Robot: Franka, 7 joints.
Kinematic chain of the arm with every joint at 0, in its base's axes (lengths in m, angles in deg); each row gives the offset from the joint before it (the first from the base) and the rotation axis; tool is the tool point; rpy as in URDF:
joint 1: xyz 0 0 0.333 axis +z
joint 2: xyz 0 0 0 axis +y
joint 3: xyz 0 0 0.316 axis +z
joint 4: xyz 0.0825 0 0 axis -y
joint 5: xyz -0.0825 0 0.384 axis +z
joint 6: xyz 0 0 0 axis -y
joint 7: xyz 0.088 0 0 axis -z
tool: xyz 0 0 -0.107 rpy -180 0 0
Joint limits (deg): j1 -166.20..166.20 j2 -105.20..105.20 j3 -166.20..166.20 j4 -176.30..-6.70 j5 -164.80..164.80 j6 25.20..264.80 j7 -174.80..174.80
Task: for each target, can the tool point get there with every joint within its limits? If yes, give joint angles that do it. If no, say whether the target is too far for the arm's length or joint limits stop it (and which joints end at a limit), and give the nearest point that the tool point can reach.
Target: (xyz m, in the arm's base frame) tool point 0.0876 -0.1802 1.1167
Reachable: yes | joints -15.37 -21.51 -21.50 -46.65 9.63 114.19 -102.80
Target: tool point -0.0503 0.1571 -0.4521
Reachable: no: joint limits stop it (at a limit: joint 2) | nearest point -0.0561 0.1753 -0.3514 | short by 0.102 m
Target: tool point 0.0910 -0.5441 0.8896
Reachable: yes | joints 7.33 7.40 -92.97 -72.51 -99.41 131.15 145.63
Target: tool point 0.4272 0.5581 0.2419
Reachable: yes | joints 105.01 69.44 -70.04 -100.09 -27.13 170.33 -57.63
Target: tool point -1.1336 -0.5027 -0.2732
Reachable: no: too far | nearest point -0.7046 -0.3124 -0.0438 | short by 0.522 m
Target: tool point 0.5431 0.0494 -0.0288
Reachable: yes | joints 7.94 83.24 -18.52 -60.65 52.59 46.69 -109.45
